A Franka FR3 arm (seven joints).
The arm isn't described. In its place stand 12 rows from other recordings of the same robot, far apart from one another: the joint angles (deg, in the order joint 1, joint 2, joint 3, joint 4, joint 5, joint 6, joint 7), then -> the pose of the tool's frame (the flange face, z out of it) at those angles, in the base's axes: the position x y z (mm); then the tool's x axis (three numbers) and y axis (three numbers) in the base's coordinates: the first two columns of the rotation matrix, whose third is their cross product.
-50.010 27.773 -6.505 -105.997 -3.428 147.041 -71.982 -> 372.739 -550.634 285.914 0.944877 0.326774 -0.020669 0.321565 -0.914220 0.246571
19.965 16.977 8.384 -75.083 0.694 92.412 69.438 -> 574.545 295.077 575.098 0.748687 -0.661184 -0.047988 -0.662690 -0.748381 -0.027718
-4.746 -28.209 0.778 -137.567 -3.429 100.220 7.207 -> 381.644 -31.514 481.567 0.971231 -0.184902 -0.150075 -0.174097 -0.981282 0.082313
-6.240 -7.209 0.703 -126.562 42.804 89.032 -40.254 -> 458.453 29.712 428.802 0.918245 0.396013 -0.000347 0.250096 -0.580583 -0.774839
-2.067 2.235 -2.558 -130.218 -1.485 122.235 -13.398 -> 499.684 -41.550 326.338 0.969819 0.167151 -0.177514 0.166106 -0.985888 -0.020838
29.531 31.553 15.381 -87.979 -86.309 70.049 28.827 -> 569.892 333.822 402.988 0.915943 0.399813 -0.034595 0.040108 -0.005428 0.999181
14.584 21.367 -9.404 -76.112 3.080 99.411 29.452 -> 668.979 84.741 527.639 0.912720 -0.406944 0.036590 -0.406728 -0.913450 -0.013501
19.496 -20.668 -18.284 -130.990 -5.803 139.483 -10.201 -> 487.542 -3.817 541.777 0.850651 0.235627 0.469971 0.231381 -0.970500 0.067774
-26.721 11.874 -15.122 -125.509 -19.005 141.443 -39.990 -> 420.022 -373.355 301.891 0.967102 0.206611 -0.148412 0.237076 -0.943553 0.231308
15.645 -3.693 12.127 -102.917 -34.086 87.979 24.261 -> 490.122 191.777 570.154 0.991350 0.117500 0.058479 0.060259 -0.803301 0.592517
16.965 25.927 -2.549 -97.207 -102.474 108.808 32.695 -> 681.617 106.019 390.756 0.796822 0.602150 -0.049905 0.031894 0.040562 0.998668
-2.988 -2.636 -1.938 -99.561 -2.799 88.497 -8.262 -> 527.967 -51.210 569.424 0.986709 0.058019 -0.151785 0.062569 -0.997718 0.025374
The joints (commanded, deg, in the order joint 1, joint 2, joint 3, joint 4, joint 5, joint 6, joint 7), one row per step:
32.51 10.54 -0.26 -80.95 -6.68 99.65 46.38
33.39 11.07 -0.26 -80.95 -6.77 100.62 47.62
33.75 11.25 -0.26 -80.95 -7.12 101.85 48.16
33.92 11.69 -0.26 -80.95 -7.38 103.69 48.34
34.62 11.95 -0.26 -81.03 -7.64 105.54 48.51
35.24 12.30 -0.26 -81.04 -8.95 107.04 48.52
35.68 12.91 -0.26 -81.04 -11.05 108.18 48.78
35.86 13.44 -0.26 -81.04 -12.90 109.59 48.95
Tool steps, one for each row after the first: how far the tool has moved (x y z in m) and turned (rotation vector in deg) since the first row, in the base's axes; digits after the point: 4 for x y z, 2 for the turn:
-0.0017 0.0105 -0.0041 0.39 -0.44 -0.22
-0.0013 0.0152 -0.0038 0.78 -1.50 -0.23
0.0018 0.0196 -0.0053 1.38 -2.79 0.01
0.0007 0.0285 -0.0054 2.07 -4.16 0.81
0.0008 0.0354 -0.0063 1.67 -5.80 1.75
0.0030 0.0403 -0.0105 0.34 -7.39 2.36
0.0065 0.0432 -0.0134 -0.60 -9.13 2.88

